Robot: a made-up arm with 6 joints.
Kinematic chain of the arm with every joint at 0, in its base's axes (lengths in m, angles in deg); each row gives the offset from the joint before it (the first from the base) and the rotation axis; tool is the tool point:
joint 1: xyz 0 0 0.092 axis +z
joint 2: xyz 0 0.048 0 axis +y
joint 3: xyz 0 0 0.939 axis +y
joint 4: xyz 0 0 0.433 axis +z
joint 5: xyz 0 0 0 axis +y
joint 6: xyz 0 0 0.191 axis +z
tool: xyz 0 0 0
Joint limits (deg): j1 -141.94..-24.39 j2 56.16..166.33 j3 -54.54..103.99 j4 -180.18..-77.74 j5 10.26..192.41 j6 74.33..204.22
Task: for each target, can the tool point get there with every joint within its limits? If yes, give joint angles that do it. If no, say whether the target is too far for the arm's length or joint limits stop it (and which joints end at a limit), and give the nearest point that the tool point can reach.
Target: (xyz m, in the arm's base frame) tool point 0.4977 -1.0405 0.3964
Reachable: yes | joints -63.44 72.09 22.08 -116.82 156.45 165.99
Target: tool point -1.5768 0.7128 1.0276
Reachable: no: too far | nearest point -0.7237 -0.3851 1.0336 | short by 1.390 m
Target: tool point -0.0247 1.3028 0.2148
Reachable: no: joint limits stop it (at a limit: joint 2, joint 3, joint 4) | nearest point -0.0075 0.3977 -0.8084 | short by 1.366 m
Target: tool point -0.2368 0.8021 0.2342
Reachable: no: joint limits stop it (at a limit: joint 2, joint 3, joint 4) | nearest point -0.1070 0.3625 -0.7963 | short by 1.128 m
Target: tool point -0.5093 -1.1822 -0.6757
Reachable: yes | joints -110.91 118.14 18.59 -137.45 52.02 116.26
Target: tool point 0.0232 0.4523 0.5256
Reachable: no: joint limits stop it (at a limit: joint 1, joint 2, joint 3, joint 4) | nearest point 0.5887 -0.2137 0.9564 | short by 0.974 m
